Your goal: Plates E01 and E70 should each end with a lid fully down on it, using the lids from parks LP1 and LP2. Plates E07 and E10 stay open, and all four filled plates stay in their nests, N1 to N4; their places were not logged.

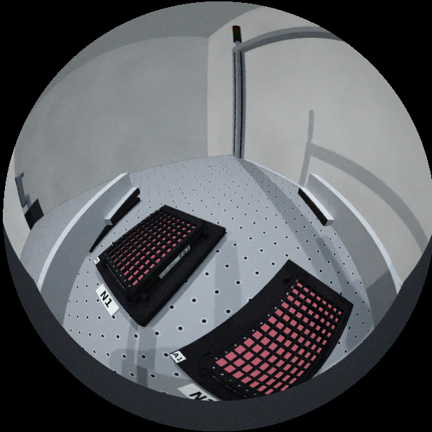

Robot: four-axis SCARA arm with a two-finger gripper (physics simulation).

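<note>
My gripper (218, 176) is open and empty, its two fingers wide apart at the left and right. A dark plate with pink-filled wells (150, 245) sits without a lid in the black nest N1 (175, 286), left of the middle. Its side label is small and seems to read E07, though not surely. A second pink-filled plate (290, 340) sits without a lid in another black nest (242, 320) at the lower right; its nest label, partly cut off, begins with N, and no plate code is readable. E01, E70 and E10 cannot be told here, and no lid shows.
Part of a dark holder (101, 238) shows behind the left finger. The perforated table (225, 295) runs back to the walls. A grey post (239, 100) with a signal light (237, 34) stands at the far corner. A dark block (34, 213) is at the far left.
</note>
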